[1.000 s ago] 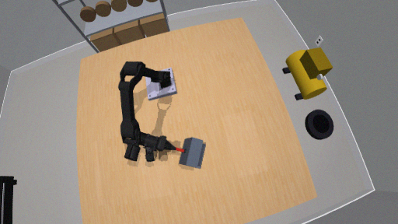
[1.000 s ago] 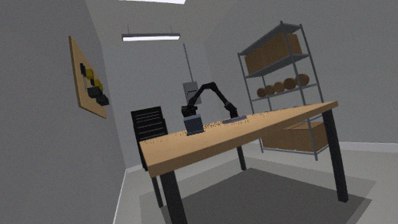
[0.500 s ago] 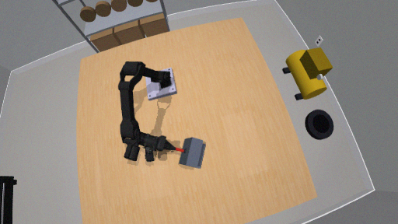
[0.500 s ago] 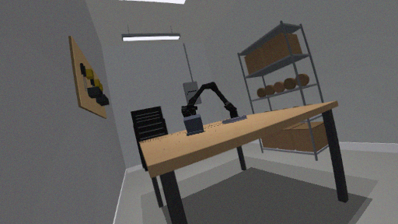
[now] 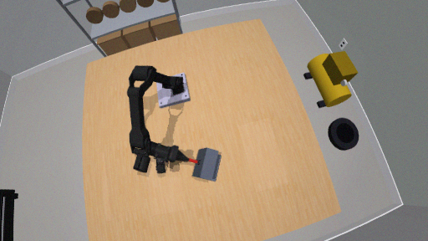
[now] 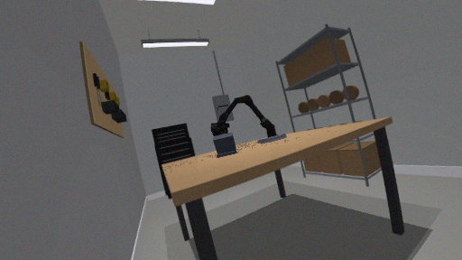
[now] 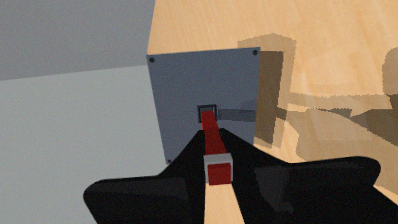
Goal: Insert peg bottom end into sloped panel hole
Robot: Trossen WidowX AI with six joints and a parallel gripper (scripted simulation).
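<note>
Right now the grey sloped panel is 6 cm to the left of my gripper tip, 4 cm below it and 3 cm ahead of it. Also, from my gripper tip: red peg: 1 cm to the right, 1 cm behind, 1 cm above.
</note>
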